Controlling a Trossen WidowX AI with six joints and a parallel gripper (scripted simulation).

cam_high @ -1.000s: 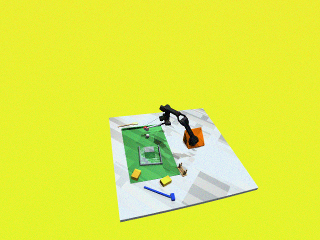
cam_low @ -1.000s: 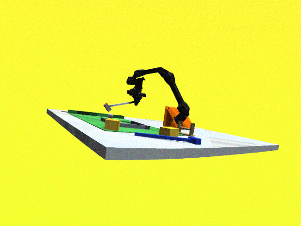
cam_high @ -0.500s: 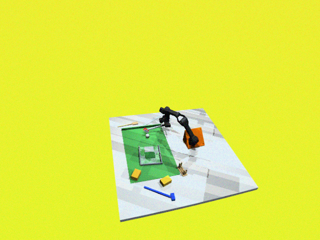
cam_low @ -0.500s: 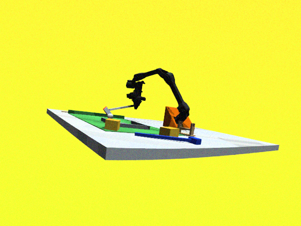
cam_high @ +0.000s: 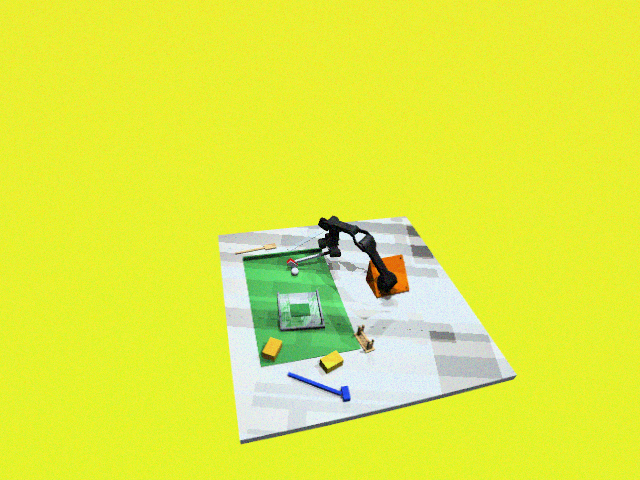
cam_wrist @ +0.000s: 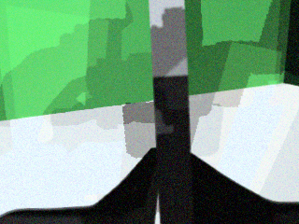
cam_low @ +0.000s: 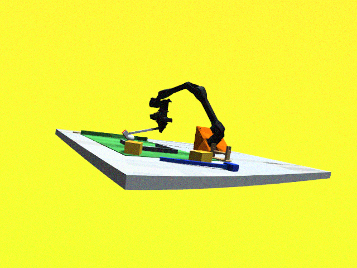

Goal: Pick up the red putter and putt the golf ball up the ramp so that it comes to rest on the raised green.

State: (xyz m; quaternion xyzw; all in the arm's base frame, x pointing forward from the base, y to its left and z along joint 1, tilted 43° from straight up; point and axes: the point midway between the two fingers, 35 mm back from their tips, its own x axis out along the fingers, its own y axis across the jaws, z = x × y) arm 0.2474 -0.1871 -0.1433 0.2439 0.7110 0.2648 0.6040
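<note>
My gripper tip is 12 cm short of the red putter. Round my gripper tip: green mat 24 cm ahead, 25 cm to the left, 7 cm below; then white golf ball 22 cm ahead, 5 cm to the left, 5 cm below; then wooden stand 6 cm behind, 56 cm to the left, 4 cm below.
</note>
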